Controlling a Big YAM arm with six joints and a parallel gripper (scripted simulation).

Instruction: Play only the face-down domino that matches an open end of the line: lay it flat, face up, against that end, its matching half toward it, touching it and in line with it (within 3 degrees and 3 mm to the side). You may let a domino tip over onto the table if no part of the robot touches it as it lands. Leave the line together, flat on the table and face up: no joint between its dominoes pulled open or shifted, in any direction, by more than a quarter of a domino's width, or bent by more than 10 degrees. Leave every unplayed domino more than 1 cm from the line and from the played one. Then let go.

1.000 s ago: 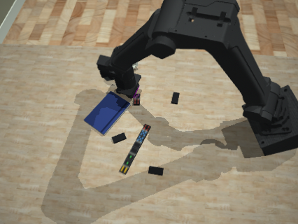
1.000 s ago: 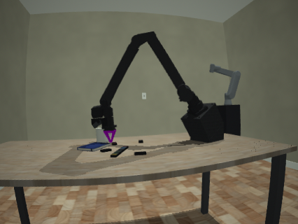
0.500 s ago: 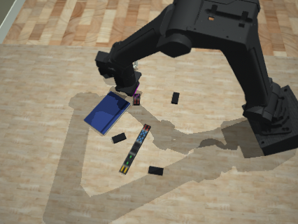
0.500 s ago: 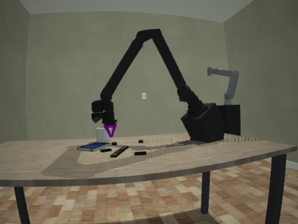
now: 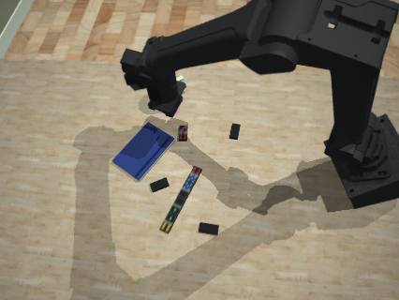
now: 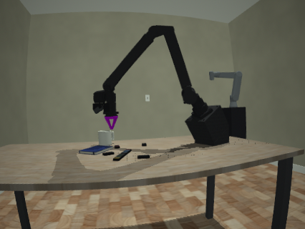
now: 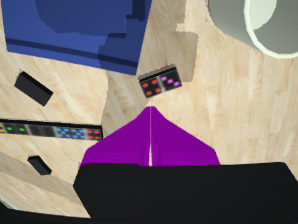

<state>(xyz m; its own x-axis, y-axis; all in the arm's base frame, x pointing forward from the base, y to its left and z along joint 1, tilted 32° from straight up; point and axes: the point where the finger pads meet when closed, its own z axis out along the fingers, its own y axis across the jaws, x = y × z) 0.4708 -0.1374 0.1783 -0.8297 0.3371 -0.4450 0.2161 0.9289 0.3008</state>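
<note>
Right now my hand is 110 mm above the black domino, 20 mm past it and 10 mm to the left of it. The rest, counted from my hand: white mug (120 mm to the right, 80 mm below, 50 mm ahead); then blue book (110 mm below, 80 mm ahead, 70 mm to the left).
</note>
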